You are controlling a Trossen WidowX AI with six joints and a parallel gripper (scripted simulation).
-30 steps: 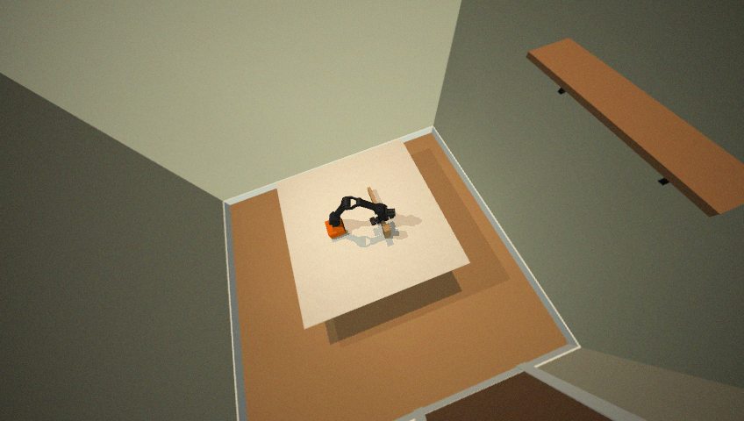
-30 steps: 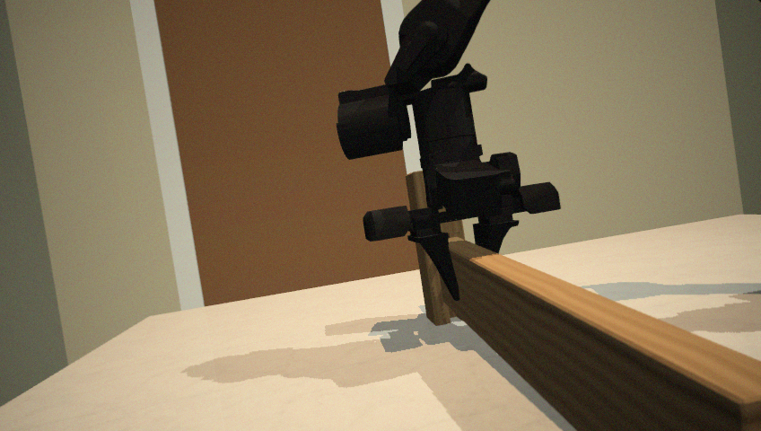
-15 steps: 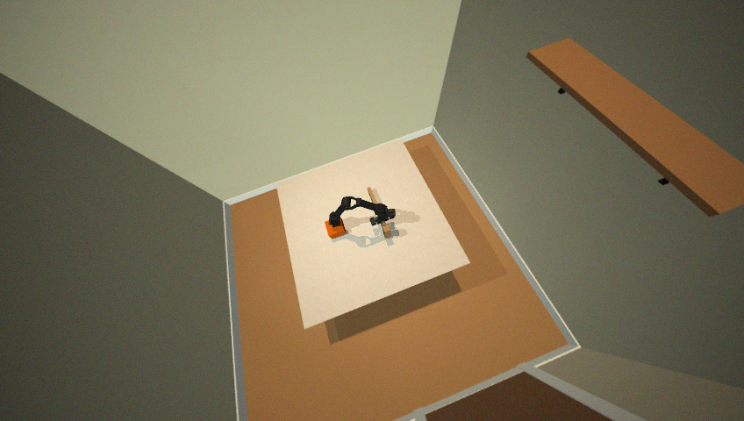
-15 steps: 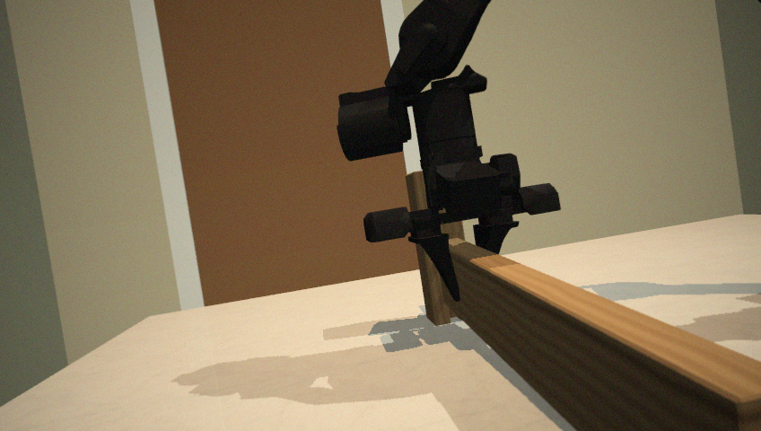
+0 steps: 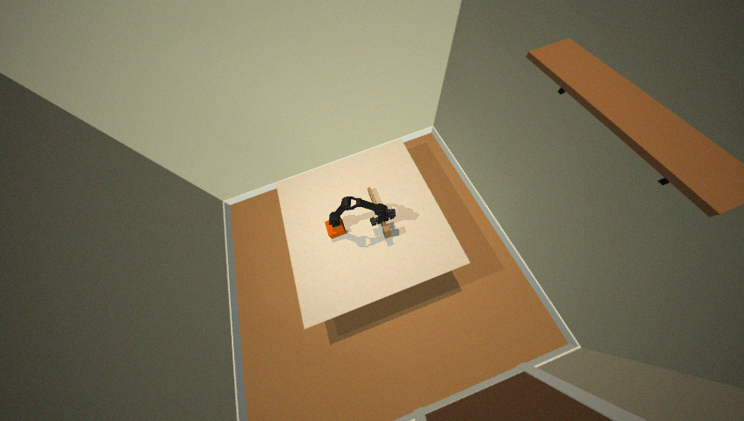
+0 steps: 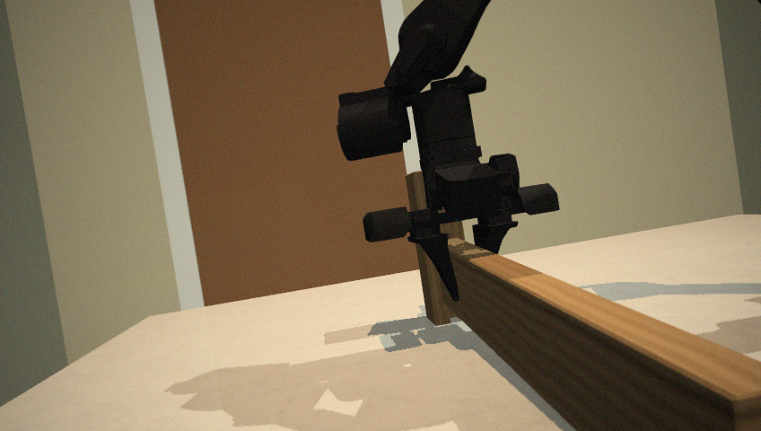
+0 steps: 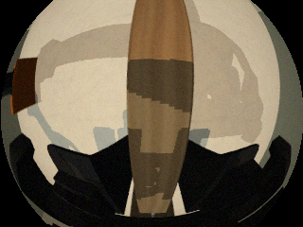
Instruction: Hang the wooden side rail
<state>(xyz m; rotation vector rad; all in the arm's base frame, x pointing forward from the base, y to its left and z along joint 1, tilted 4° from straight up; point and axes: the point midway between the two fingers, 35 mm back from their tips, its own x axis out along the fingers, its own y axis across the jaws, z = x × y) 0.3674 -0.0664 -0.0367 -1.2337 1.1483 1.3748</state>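
Right now the wooden headboard post is 1 cm ahead of my gripper tip, 10 cm to the right of it and 4 cm above it.
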